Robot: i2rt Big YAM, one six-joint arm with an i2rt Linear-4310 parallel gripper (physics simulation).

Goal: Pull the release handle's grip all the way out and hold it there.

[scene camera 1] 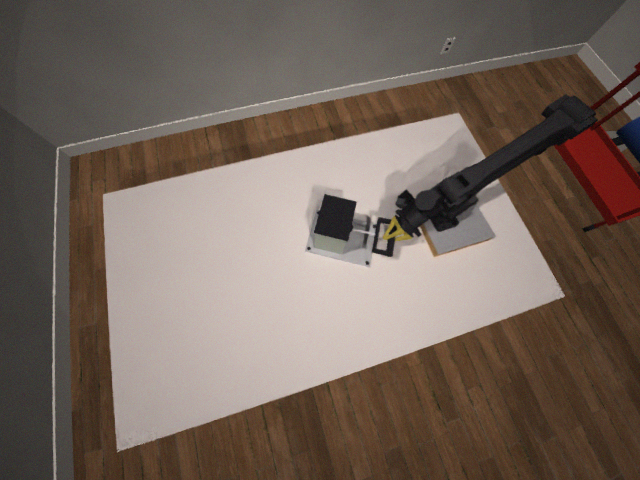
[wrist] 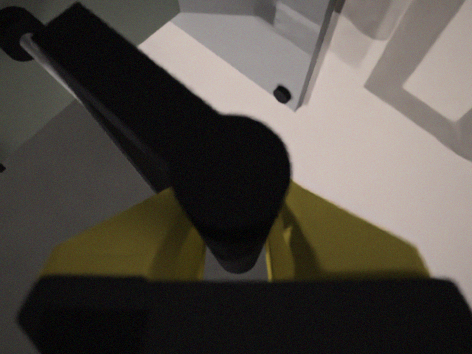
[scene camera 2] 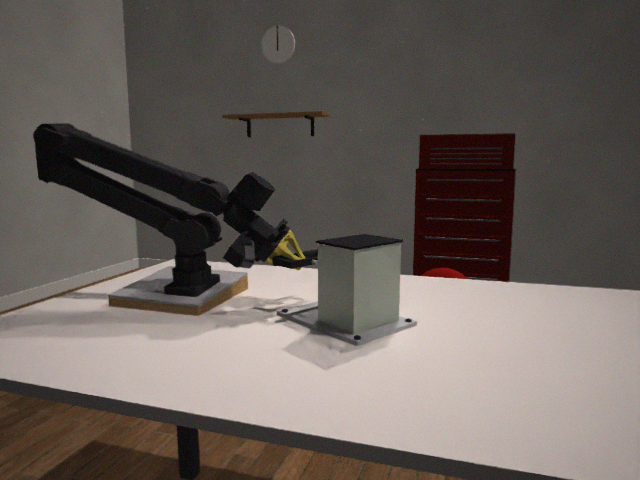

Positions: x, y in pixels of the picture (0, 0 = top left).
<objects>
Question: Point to a grey base plate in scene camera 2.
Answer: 307, 315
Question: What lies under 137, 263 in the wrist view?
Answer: My gripper.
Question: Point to a release handle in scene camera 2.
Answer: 358, 276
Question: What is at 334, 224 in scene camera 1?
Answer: A release handle.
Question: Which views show my gripper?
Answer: Scene camera 1, the wrist view and scene camera 2: all of them.
</objects>
